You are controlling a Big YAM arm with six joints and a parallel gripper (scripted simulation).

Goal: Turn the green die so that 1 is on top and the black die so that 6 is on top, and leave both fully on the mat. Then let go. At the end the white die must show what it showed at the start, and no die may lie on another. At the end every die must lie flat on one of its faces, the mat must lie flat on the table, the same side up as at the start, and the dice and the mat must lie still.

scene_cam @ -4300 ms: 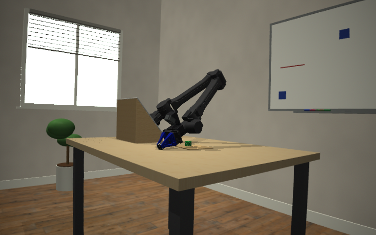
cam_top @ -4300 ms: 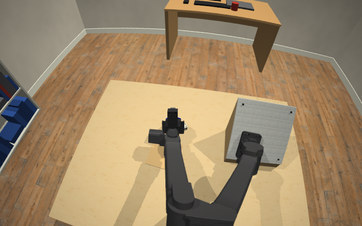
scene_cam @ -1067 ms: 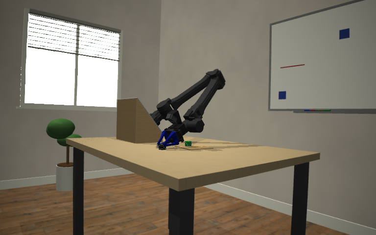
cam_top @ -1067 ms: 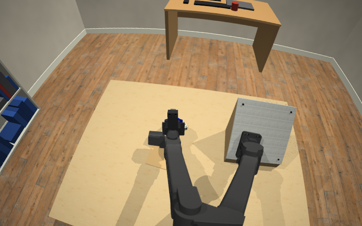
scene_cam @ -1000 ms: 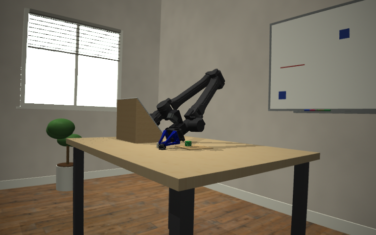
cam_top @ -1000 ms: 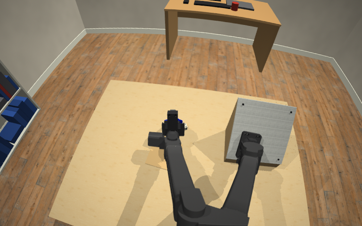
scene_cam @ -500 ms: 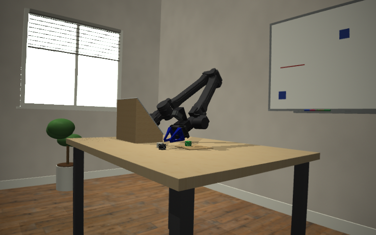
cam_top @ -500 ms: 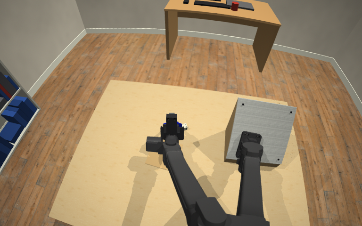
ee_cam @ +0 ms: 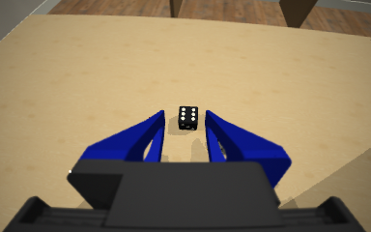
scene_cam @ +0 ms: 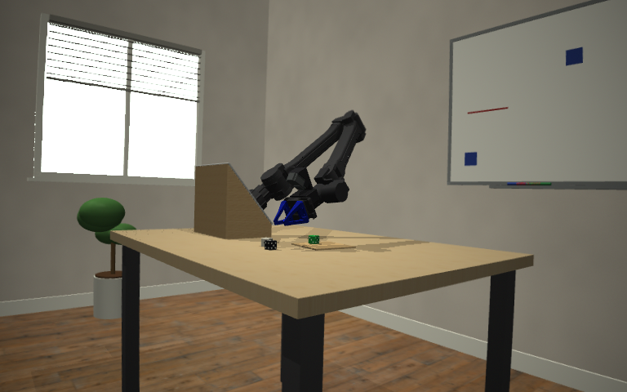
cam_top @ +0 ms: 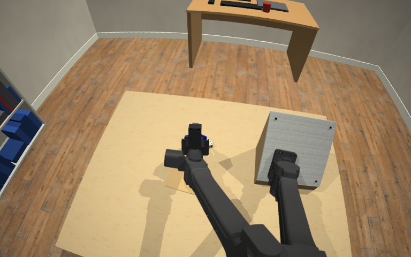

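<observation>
Now: hand 30 mm to the left of the black die and 60 mm above it. Also, from my hand: tan mat (10 mm ahead, 150 mm to the left, 70 mm below); white die (50 mm behind, 10 mm to the right, 60 mm below); green die (30 mm behind, 140 mm to the left, 60 mm below).
</observation>
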